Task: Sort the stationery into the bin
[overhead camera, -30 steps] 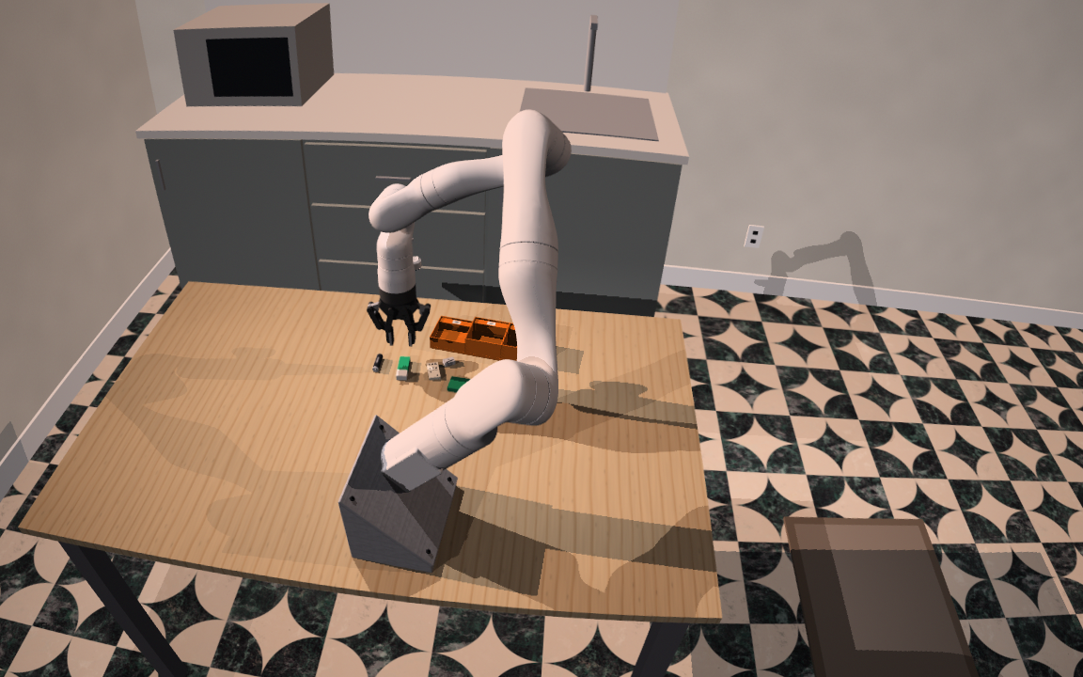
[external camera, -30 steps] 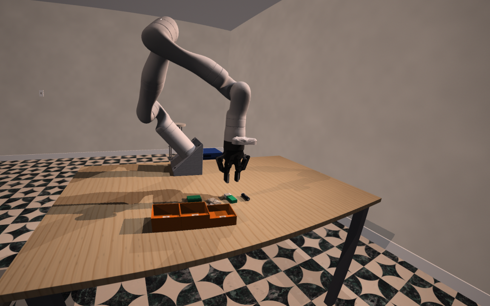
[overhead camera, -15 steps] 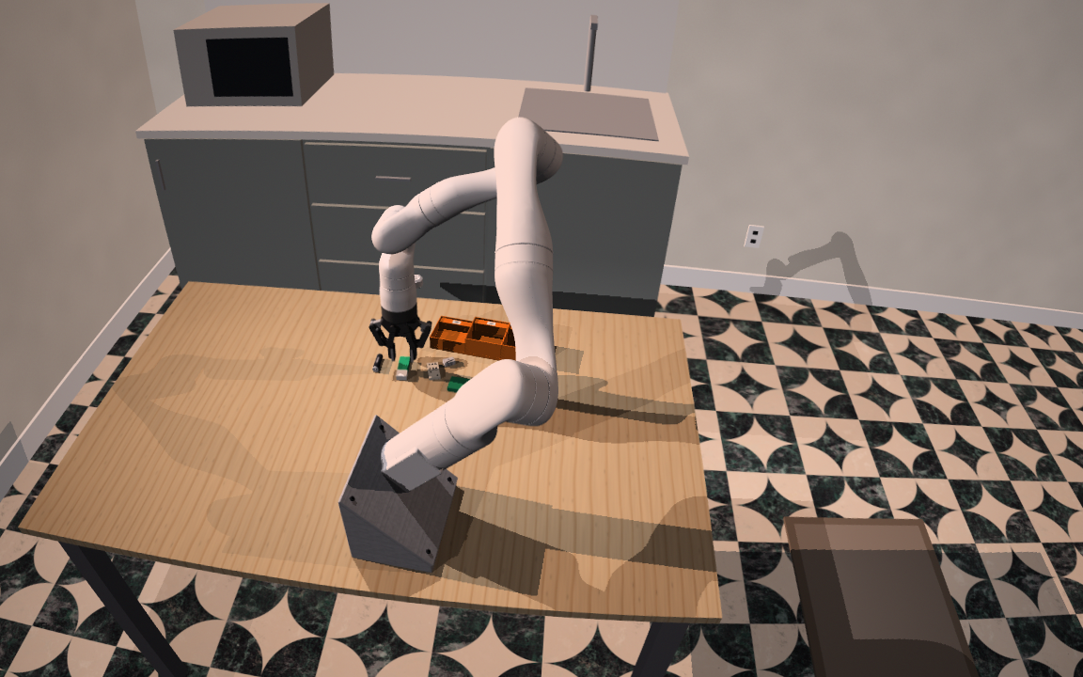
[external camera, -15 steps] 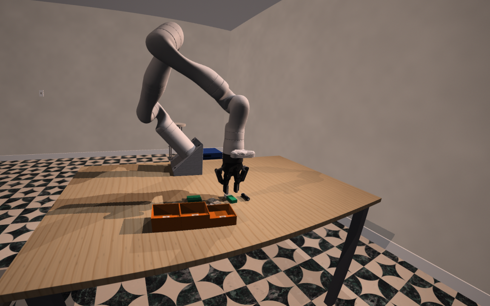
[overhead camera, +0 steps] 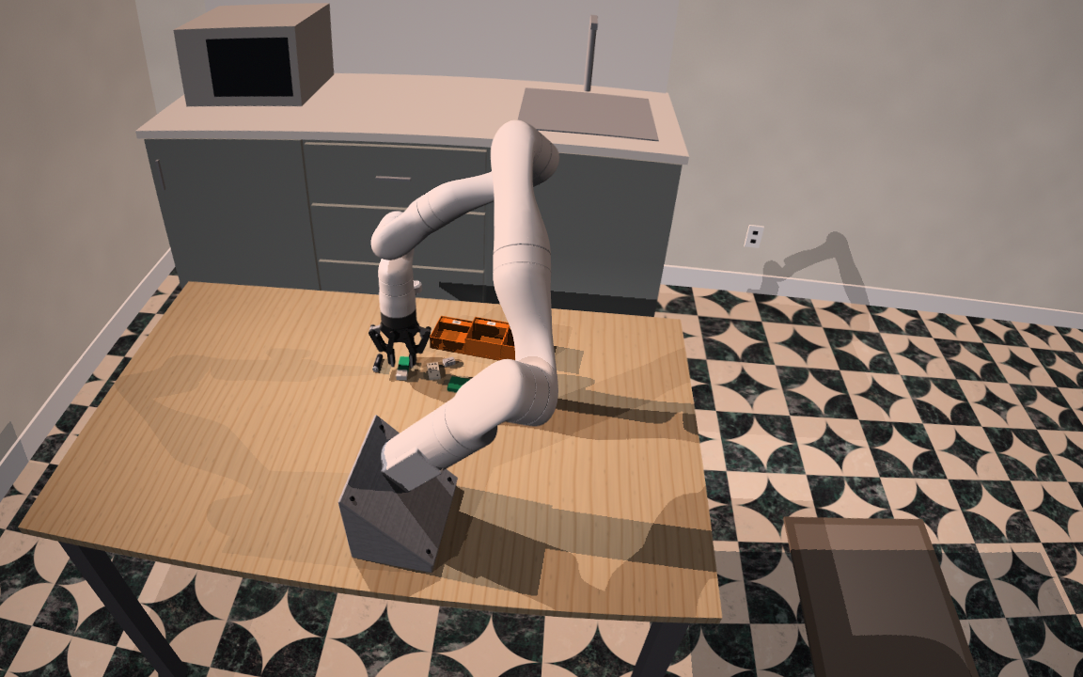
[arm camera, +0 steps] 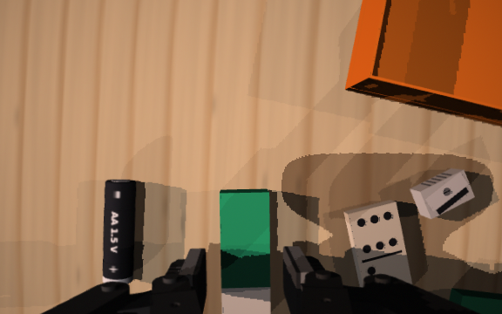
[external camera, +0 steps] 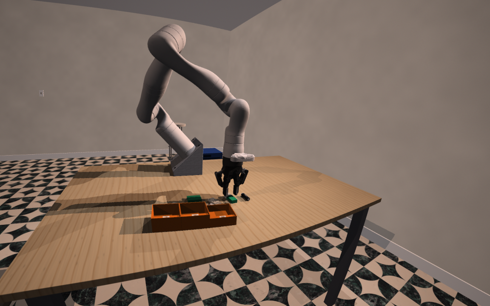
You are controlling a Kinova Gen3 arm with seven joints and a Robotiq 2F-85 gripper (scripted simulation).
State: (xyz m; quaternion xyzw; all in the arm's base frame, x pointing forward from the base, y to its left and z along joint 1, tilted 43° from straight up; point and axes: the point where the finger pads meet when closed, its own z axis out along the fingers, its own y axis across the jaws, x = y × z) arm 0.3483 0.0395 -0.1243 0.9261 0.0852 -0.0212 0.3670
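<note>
Now: the green-and-white eraser 3 cm below my hand. Also, from my hand: white pencil sharpener 10 cm to the right, 5 cm ahead, 3 cm below; black AA battery 6 cm to the left, 3 cm below; green block 14 cm to the right, 3 cm below, 2 cm behind.
</note>
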